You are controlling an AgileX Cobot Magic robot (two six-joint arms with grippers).
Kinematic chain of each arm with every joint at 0, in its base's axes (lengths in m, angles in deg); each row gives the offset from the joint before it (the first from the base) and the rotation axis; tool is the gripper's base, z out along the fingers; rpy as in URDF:
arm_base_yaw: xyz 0 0 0.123 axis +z
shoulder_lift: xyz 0 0 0 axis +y
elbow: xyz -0.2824 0 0.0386 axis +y
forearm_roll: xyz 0.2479 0 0.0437 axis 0.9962 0 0.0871
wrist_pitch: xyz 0 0 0 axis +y
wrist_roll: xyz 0.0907 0 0.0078 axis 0.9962 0 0.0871
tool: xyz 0 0 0 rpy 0 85 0
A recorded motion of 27 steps. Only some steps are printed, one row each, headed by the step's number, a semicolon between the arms.
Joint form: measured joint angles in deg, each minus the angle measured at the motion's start. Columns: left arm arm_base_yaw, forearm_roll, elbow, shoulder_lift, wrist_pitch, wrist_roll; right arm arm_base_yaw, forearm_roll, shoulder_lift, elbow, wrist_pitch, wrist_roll.
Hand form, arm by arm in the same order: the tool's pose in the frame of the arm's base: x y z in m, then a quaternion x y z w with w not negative. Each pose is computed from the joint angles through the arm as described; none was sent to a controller.
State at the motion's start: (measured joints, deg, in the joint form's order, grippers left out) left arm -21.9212 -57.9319 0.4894 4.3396 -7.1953 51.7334; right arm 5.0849 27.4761 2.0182 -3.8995 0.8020 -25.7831
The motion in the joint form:
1: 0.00 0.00 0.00 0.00 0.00 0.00; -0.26 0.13 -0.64 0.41 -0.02 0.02
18: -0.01 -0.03 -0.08 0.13 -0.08 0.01; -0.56 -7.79 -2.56 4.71 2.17 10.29
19: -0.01 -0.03 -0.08 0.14 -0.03 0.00; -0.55 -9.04 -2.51 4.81 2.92 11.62
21: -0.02 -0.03 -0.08 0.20 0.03 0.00; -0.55 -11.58 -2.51 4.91 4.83 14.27
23: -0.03 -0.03 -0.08 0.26 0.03 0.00; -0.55 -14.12 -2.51 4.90 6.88 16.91
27: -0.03 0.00 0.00 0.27 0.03 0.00; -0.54 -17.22 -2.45 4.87 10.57 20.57
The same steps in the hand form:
1: 0.0614 -0.0144 0.2118 0.05585 0.67982 -0.14099 0.71753; 0.0550 0.0053 0.2312 -0.01971 0.66612 0.04545 0.74420
18: 0.0616 -0.0144 0.2122 0.05539 0.67992 -0.14072 0.71752; 0.0560 0.0061 0.2044 -0.00844 0.69503 0.06054 0.71638
19: 0.0616 -0.0144 0.2121 0.05562 0.68014 -0.14099 0.71725; 0.0562 0.0064 0.2026 -0.00915 0.70054 0.06173 0.71088
21: 0.0616 -0.0146 0.2120 0.05610 0.68068 -0.14120 0.71665; 0.0562 0.0069 0.1990 -0.01082 0.71278 0.06363 0.69841
23: 0.0617 -0.0146 0.2119 0.05623 0.68105 -0.14116 0.71630; 0.0560 0.0073 0.1958 -0.01169 0.72518 0.06459 0.68542
27: 0.0618 -0.0146 0.2115 0.05652 0.68158 -0.14083 0.71584; 0.0555 0.0076 0.1900 -0.00970 0.74733 0.06745 0.66095

